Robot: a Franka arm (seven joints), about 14 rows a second.
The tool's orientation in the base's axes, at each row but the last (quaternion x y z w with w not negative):
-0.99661, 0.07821, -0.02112, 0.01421
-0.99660, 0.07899, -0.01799, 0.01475
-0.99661, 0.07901, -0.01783, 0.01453
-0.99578, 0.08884, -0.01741, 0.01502
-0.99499, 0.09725, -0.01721, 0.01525
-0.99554, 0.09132, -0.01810, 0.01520
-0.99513, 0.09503, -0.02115, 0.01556
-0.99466, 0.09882, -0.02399, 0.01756
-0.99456, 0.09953, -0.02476, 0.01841
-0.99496, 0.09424, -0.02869, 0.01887
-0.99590, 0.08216, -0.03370, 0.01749
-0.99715, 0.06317, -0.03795, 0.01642
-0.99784, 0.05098, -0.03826, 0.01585
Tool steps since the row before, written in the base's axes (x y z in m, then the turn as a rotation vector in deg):
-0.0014, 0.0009, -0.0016, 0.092, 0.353, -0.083
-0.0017, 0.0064, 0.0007, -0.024, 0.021, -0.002
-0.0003, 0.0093, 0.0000, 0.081, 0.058, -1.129
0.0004, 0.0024, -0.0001, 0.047, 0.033, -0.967
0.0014, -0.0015, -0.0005, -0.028, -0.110, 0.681
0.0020, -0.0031, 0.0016, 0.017, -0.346, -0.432
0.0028, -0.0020, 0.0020, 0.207, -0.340, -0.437
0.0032, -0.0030, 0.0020, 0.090, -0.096, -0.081
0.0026, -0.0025, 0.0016, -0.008, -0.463, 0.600
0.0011, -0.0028, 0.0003, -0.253, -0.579, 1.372
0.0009, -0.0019, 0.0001, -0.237, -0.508, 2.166
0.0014, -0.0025, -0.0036, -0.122, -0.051, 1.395
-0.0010, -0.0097, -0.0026, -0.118, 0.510, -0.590
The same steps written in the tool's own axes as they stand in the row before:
-0.0016, -0.0006, 0.0016, 0.032, -0.360, 0.096
-0.0027, -0.0061, -0.0006, -0.027, -0.017, 0.002
-0.0018, -0.0091, 0.0002, 0.033, -0.034, 1.132
0.0000, -0.0024, 0.0002, 0.009, -0.009, 0.969
0.0016, 0.0012, 0.0005, 0.015, 0.090, -0.684
0.0026, 0.0026, -0.0016, 0.065, 0.351, 0.423
0.0032, 0.0014, -0.0019, 0.251, 0.310, 0.437
0.0038, 0.0022, -0.0019, 0.104, 0.080, 0.083
0.0031, 0.0019, -0.0015, 0.112, 0.430, -0.614
0.0016, 0.0025, -0.0003, -0.065, 0.557, -1.403
0.0012, 0.0017, -0.0001, -0.010, 0.452, -2.191
0.0014, 0.0024, 0.0036, -0.012, 0.013, -1.401
-0.0002, 0.0098, 0.0022, -0.214, -0.474, 0.593

